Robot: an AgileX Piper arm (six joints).
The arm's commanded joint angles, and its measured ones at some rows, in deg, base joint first. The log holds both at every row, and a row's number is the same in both.
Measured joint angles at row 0:
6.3 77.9 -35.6 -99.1 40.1 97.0
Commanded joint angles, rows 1 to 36:
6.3 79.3 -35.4 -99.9 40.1 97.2
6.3 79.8 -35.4 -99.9 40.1 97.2
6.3 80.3 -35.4 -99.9 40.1 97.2
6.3 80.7 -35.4 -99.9 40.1 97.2
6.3 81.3 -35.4 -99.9 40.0 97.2
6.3 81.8 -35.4 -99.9 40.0 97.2
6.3 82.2 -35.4 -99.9 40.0 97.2
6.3 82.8 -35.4 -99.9 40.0 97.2
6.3 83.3 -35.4 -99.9 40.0 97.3
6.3 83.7 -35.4 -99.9 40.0 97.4
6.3 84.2 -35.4 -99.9 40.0 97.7
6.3 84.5 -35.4 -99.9 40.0 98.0
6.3 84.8 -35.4 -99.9 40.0 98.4
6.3 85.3 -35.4 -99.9 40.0 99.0
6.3 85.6 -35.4 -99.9 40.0 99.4
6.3 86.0 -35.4 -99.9 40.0 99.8
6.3 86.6 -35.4 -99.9 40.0 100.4
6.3 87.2 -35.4 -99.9 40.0 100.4
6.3 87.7 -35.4 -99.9 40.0 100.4
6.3 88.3 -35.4 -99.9 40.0 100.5
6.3 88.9 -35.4 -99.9 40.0 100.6
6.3 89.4 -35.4 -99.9 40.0 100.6
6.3 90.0 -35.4 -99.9 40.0 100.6
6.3 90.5 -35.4 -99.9 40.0 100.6
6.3 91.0 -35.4 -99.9 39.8 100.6
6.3 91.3 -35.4 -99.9 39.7 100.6
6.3 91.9 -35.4 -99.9 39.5 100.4
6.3 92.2 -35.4 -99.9 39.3 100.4
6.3 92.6 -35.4 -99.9 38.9 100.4
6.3 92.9 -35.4 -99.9 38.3 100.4
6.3 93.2 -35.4 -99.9 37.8 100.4
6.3 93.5 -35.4 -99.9 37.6 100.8
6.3 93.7 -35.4 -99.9 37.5 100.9
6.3 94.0 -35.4 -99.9 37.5 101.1
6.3 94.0 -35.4 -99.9 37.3 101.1
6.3 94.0 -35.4 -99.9 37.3 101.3
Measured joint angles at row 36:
6.3 93.6 -35.6 -99.3 38.0 100.5
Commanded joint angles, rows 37 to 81:
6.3 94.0 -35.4 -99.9 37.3 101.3
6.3 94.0 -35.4 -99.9 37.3 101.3
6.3 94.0 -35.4 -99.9 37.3 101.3
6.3 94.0 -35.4 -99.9 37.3 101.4
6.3 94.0 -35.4 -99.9 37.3 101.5
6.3 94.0 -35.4 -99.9 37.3 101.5
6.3 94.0 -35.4 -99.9 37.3 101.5
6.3 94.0 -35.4 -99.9 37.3 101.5
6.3 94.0 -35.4 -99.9 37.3 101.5
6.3 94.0 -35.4 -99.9 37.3 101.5
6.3 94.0 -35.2 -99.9 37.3 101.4
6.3 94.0 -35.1 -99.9 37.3 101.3
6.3 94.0 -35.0 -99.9 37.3 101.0
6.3 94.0 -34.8 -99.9 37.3 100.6
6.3 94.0 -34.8 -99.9 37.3 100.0
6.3 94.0 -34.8 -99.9 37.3 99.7
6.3 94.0 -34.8 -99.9 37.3 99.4
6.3 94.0 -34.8 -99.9 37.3 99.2
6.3 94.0 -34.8 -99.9 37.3 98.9
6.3 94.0 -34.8 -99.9 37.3 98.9
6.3 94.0 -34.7 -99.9 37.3 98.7
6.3 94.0 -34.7 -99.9 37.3 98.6
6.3 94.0 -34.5 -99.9 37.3 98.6
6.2 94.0 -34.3 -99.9 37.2 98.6
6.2 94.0 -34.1 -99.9 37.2 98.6
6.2 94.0 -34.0 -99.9 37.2 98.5
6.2 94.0 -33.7 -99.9 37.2 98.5
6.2 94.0 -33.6 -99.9 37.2 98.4
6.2 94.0 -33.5 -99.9 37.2 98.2
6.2 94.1 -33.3 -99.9 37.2 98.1
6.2 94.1 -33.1 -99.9 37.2 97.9
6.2 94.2 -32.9 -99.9 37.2 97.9
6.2 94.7 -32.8 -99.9 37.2 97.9
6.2 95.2 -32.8 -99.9 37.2 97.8
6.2 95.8 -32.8 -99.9 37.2 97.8
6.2 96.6 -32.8 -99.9 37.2 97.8
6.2 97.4 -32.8 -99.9 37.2 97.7
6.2 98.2 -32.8 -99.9 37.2 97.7
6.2 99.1 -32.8 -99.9 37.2 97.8
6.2 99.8 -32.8 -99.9 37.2 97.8
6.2 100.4 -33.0 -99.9 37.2 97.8
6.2 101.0 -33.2 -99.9 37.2 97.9
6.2 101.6 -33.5 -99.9 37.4 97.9
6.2 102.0 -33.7 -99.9 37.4 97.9
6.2 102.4 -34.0 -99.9 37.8 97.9
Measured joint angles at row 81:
6.3 100.8 -33.1 -99.5 37.2 98.1
